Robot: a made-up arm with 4 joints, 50 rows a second.
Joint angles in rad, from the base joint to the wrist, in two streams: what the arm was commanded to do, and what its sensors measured. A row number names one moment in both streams.
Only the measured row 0 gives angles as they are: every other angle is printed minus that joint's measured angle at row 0.
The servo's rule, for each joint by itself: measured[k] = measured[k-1] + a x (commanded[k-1-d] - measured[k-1]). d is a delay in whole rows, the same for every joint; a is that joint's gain. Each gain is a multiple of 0.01, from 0.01 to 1. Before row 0 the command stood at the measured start. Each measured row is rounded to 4 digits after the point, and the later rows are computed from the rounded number. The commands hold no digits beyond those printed.
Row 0, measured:
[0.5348, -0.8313, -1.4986, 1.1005]
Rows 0 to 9, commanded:
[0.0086, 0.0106, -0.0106, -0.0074]
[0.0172, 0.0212, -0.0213, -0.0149]
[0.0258, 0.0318, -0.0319, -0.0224]
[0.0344, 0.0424, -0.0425, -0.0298]
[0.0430, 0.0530, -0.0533, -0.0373]
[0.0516, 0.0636, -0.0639, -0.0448]
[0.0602, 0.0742, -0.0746, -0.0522]
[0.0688, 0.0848, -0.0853, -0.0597]
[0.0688, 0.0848, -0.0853, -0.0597]
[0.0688, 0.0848, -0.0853, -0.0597]
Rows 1 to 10, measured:
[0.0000, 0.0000, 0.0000, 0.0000]
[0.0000, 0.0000, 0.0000, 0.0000]
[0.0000, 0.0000, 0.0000, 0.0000]
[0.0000, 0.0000, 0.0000, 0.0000]
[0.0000, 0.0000, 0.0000, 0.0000]
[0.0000, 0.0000, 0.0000, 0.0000]
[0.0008, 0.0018, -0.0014, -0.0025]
[0.0023, 0.0051, -0.0040, -0.0067]
[0.0044, 0.0096, -0.0076, -0.0120]
[0.0071, 0.0152, -0.0121, -0.0181]
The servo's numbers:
d 6
a 0.09 0.17 0.13 0.34

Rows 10 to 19, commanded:
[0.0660, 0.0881, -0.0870, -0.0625]
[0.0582, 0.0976, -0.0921, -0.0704]
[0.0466, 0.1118, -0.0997, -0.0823]
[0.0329, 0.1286, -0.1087, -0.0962]
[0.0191, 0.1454, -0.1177, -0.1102]
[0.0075, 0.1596, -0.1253, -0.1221]
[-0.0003, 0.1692, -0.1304, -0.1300]
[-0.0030, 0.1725, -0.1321, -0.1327]
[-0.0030, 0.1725, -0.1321, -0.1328]
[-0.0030, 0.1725, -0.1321, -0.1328]
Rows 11 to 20, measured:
[0.0103, 0.0216, -0.0175, -0.0246]
[0.0140, 0.0287, -0.0235, -0.0315]
[0.0182, 0.0364, -0.0301, -0.0385]
[0.0228, 0.0446, -0.0373, -0.0457]
[0.0269, 0.0514, -0.0435, -0.0505]
[0.0307, 0.0571, -0.0489, -0.0536]
[0.0339, 0.0624, -0.0539, -0.0566]
[0.0361, 0.0684, -0.0589, -0.0613]
[0.0370, 0.0758, -0.0642, -0.0684]
[0.0366, 0.0848, -0.0700, -0.0779]

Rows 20 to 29, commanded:
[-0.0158, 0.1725, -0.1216, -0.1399]
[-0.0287, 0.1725, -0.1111, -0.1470]
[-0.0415, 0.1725, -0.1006, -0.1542]
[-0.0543, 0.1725, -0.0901, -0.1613]
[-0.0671, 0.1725, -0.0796, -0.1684]
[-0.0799, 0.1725, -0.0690, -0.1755]
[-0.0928, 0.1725, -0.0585, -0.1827]
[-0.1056, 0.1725, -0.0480, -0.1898]
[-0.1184, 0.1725, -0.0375, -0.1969]
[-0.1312, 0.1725, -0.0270, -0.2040]
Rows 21 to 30, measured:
[0.0350, 0.0951, -0.0762, -0.0889]
[0.0325, 0.1061, -0.0826, -0.1002]
[0.0295, 0.1168, -0.0888, -0.1103]
[0.0266, 0.1263, -0.0944, -0.1179]
[0.0239, 0.1342, -0.0993, -0.1230]
[0.0215, 0.1407, -0.1036, -0.1263]
[0.0181, 0.1461, -0.1059, -0.1309]
[0.0139, 0.1506, -0.1066, -0.1364]
[0.0089, 0.1543, -0.1058, -0.1425]
[0.0032, 0.1574, -0.1038, -0.1489]

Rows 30 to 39, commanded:
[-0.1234, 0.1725, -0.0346, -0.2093]
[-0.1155, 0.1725, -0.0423, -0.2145]
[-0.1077, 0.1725, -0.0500, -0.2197]
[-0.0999, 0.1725, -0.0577, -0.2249]
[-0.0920, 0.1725, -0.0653, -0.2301]
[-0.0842, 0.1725, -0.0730, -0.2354]
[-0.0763, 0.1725, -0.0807, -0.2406]
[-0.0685, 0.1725, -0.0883, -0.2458]
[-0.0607, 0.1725, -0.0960, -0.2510]
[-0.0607, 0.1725, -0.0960, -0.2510]
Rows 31 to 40, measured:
[-0.0031, 0.1600, -0.1007, -0.1555]
[-0.0100, 0.1621, -0.0966, -0.1623]
[-0.0175, 0.1639, -0.0916, -0.1692]
[-0.0254, 0.1654, -0.0859, -0.1762]
[-0.0338, 0.1666, -0.0796, -0.1832]
[-0.0426, 0.1676, -0.0728, -0.1903]
[-0.0499, 0.1684, -0.0678, -0.1968]
[-0.0558, 0.1691, -0.0645, -0.2028]
[-0.0605, 0.1697, -0.0626, -0.2085]
[-0.0640, 0.1702, -0.0620, -0.2141]

